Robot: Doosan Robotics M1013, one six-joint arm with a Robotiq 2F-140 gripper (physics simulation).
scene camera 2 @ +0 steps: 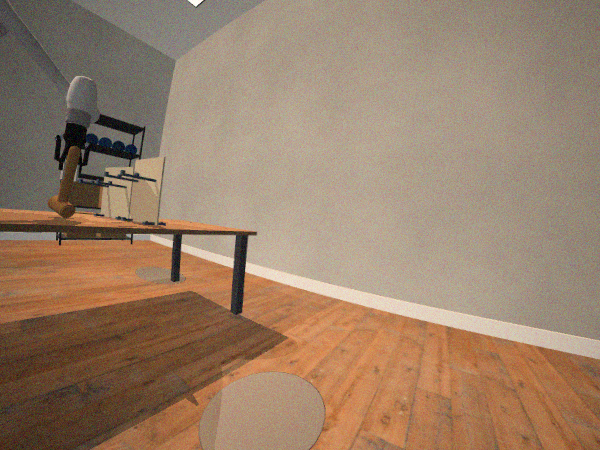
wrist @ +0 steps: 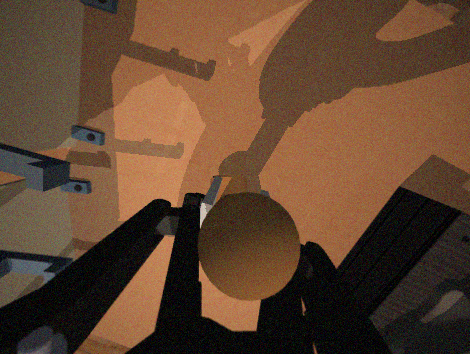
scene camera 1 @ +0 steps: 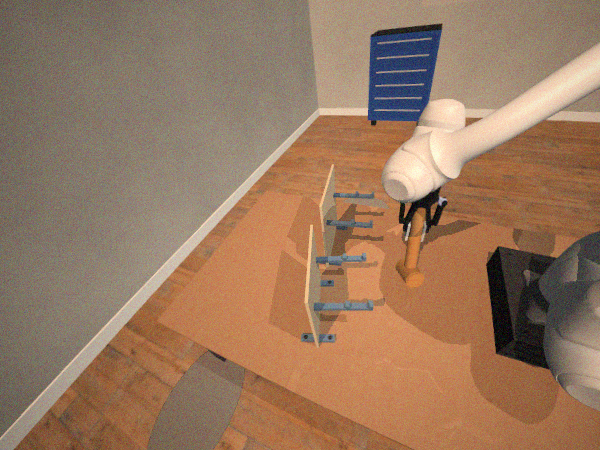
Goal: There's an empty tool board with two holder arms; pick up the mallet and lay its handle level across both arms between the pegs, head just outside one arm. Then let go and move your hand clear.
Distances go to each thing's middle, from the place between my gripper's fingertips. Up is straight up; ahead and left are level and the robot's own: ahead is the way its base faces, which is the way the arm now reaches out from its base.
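Orange mallet (scene camera 1: 407, 268): my gripper 10 mm above it, 20 mm past it, 30 mm to the right of it. I see my gripper.
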